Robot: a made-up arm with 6 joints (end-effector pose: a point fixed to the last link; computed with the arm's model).
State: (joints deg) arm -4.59 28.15 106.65 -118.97 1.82 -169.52
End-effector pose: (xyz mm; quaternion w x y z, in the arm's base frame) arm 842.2 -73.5 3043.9 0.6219 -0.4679 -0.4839 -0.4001
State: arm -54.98 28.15 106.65 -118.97 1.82 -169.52
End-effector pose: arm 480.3 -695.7 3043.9 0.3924 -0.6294 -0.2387 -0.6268
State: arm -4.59 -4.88 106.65 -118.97 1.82 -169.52
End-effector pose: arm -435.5 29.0 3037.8 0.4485 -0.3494 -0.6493 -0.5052
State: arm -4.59 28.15 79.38 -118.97 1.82 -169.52
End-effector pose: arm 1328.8 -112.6 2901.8 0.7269 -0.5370 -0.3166 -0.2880
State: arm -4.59 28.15 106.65 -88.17 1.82 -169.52
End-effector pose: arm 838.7 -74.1 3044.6 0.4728 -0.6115 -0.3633 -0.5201
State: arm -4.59 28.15 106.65 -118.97 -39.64 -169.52
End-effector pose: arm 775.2 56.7 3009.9 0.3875 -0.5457 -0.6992 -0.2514
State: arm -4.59 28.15 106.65 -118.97 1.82 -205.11
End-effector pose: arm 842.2 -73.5 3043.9 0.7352 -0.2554 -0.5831 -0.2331
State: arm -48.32 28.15 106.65 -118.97 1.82 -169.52
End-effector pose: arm 557.8 -635.3 3043.9 0.4282 -0.6145 -0.2749 -0.6030
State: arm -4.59 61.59 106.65 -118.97 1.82 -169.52
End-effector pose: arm 1927.2 -160.6 2338.0 0.7452 -0.5485 -0.2759 -0.2602
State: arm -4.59 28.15 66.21 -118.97 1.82 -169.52
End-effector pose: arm 1527.1 -128.5 2754.9 0.7633 -0.5597 -0.2288 -0.2277
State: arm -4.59 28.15 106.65 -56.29 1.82 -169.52
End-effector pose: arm 835.4 -72.7 3045.3 0.2829 -0.7139 -0.2110 -0.6048
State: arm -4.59 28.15 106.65 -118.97 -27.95 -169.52
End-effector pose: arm 794.5 23.6 3030.0 0.4601 -0.5307 -0.6466 -0.2976
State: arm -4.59 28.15 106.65 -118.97 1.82 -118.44
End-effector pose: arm 842.2 -73.5 3043.9 0.3594 -0.6903 -0.2641 -0.5697
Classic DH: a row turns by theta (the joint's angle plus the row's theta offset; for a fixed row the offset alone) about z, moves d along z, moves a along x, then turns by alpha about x. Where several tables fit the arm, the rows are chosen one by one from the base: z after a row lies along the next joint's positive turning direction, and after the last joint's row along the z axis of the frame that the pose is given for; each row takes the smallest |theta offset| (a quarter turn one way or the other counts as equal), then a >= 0, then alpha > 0; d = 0 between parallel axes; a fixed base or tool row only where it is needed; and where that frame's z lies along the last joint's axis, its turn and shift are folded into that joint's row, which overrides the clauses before.
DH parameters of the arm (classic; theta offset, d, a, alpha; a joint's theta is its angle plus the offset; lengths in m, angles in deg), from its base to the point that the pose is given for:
joint 1: 0 0.8792 0.2147 -90
joint 2: -90 0 1.2334 180
joint 3: 0 0 0.1702 -90
joint 4: 0 -0.853 0 90
joint 5: 0 0 0 -90
joint 6: 90 -0.2124 0 90
tool (fixed): -90 0 0 0

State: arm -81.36 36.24 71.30 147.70 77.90 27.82
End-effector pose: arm 362.3 -1645.8 2385.2 0.1357 -0.8879 0.3552 0.2589
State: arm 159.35 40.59 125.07 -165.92 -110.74 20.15
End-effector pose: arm -700.9 212.5 2624.9 0.9407 -0.1154 0.1738 -0.2675
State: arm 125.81 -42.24 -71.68 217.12 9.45 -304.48
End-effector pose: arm -205.8 321.2 1394.1 0.5417 0.1194 0.6635 0.5021
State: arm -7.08 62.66 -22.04 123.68 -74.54 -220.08
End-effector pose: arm 1643.1 -375.7 566.1 0.7658 0.3748 -0.1091 -0.5111
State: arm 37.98 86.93 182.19 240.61 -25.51 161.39
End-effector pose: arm 846.7 762.1 1965.8 0.5146 -0.0649 -0.8550 0.0043
